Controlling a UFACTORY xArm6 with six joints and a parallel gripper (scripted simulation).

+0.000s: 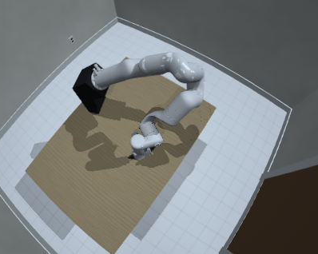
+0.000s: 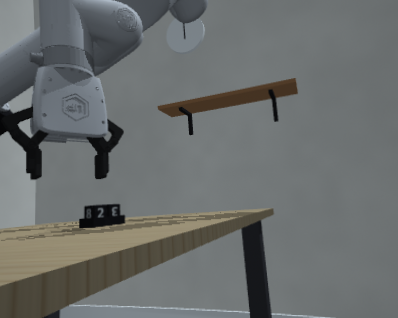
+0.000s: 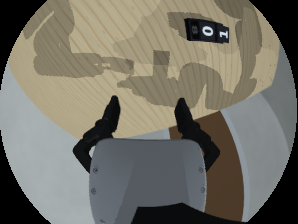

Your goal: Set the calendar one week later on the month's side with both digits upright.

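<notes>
My hand is 15 cm to the right of the black cube, 7 cm past it and 6 cm above it. Round my hand: black calendar tray (13 cm to the left, 8 cm below, 8 cm behind).
</notes>
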